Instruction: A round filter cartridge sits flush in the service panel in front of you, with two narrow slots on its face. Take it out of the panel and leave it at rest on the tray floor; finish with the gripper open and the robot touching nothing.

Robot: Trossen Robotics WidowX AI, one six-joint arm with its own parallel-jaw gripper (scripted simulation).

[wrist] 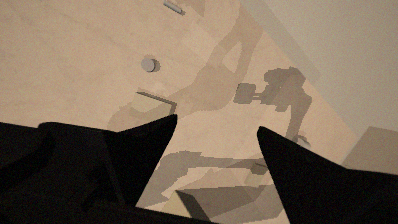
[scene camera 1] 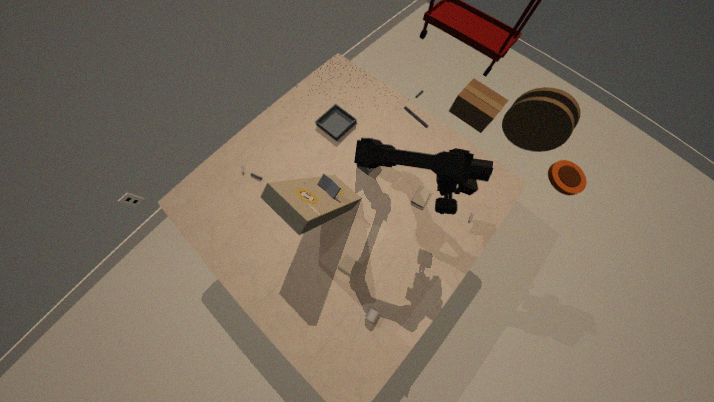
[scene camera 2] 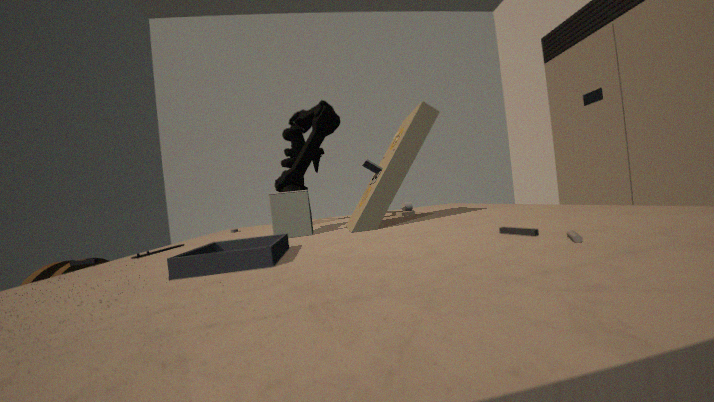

same spot on beige service panel: (wrist: 178, 200) = (scene camera 2: 350, 217)
same spot on grey tray: (scene camera 2: 263, 252) = (scene camera 1: 317, 121)
